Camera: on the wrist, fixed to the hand. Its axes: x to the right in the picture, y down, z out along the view.
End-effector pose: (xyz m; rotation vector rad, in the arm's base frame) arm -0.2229 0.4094 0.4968 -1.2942 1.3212 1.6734
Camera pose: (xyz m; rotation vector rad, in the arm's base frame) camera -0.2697 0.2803 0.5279 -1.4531 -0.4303 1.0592
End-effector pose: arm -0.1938 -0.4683 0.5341 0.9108 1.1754 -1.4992
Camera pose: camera -0.1069 -0.3668 0.4896 -0.8411 1.8665 -2.0246
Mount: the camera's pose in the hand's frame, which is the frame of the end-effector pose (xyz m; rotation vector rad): -0.0032 0.0901 -0.1082 -0.5599 -0.4179 -1.4360
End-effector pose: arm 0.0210 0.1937 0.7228 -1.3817 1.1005 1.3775
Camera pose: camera -0.0419 0.0678 0.7273 -1.5690 -0.6242 0.7424
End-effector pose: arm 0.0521 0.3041 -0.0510 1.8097 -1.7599 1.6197
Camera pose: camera -0.0786 0.3561 -0.0581 2.1879 -0.4210 0.1747
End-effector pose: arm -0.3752 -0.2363 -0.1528 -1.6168 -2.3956 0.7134
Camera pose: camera -0.2570 -0.1804 -0.1005 -0.4889 2.9509 -0.0412
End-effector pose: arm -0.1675 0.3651 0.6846 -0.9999 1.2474 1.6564
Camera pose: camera -0.2372 0.2433 0.6958 -1.2798 -0.3376 0.8788
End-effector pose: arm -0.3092 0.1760 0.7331 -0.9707 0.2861 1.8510
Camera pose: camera -0.3314 0.0680 0.6455 -0.7325 -1.0016 0.6960
